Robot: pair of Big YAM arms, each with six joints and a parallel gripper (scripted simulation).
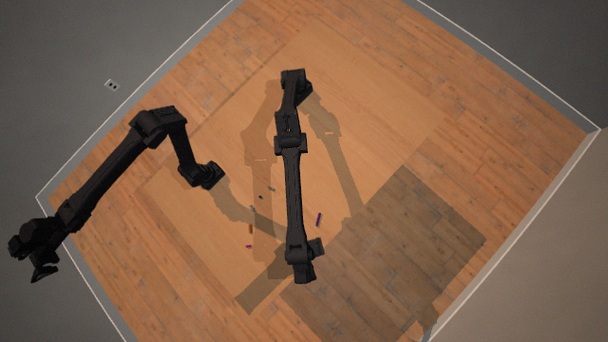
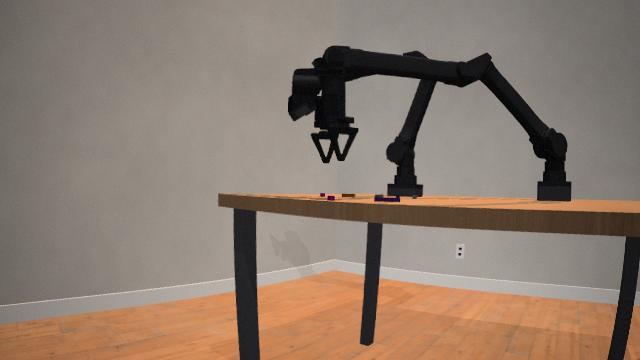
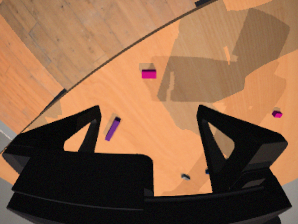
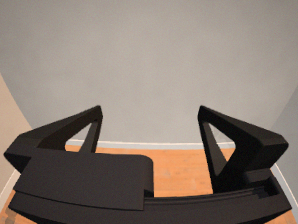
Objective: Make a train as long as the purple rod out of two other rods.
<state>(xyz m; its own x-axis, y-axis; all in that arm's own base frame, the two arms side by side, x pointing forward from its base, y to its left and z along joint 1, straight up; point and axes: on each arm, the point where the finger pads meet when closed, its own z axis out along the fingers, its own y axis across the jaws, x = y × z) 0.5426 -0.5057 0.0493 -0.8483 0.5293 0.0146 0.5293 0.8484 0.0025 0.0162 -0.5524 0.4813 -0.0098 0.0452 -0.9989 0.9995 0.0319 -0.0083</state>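
The orange rod is 240 mm behind my left hand, 140 mm to the right of it and 90 mm below it. Also, from my left hand: blue rod 320 mm behind, 90 mm below, 10 mm to the right; purple rod 110 mm to the left, 90 mm below, 60 mm behind; magenta rod 200 mm to the right, 190 mm behind, 90 mm below.
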